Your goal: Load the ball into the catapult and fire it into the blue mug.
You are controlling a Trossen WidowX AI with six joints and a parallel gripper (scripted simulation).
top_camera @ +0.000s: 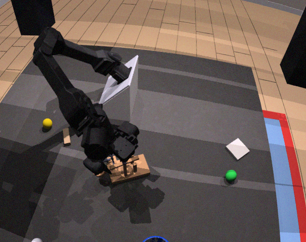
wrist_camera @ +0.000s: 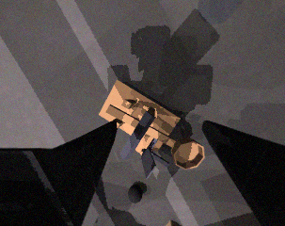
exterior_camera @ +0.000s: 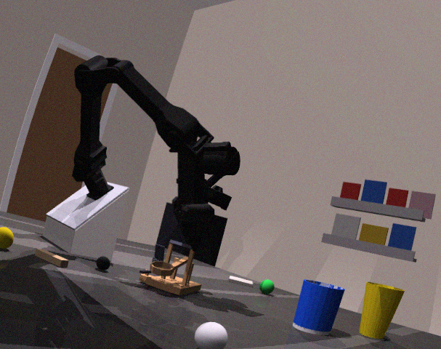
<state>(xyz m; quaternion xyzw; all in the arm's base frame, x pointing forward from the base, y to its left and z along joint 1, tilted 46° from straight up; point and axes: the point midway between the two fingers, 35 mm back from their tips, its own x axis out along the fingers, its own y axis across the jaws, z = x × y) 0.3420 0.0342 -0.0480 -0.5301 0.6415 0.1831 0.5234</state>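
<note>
Right now my gripper tip is 30 mm past the catapult upright frame and 30 mm above it. Round my gripper tip: wooden block (260 mm to the right, 120 mm behind, 100 mm below); blue mug (250 mm ahead, 150 mm to the left, 80 mm below); black ball (130 mm to the right, 130 mm behind, 90 mm below).
</note>
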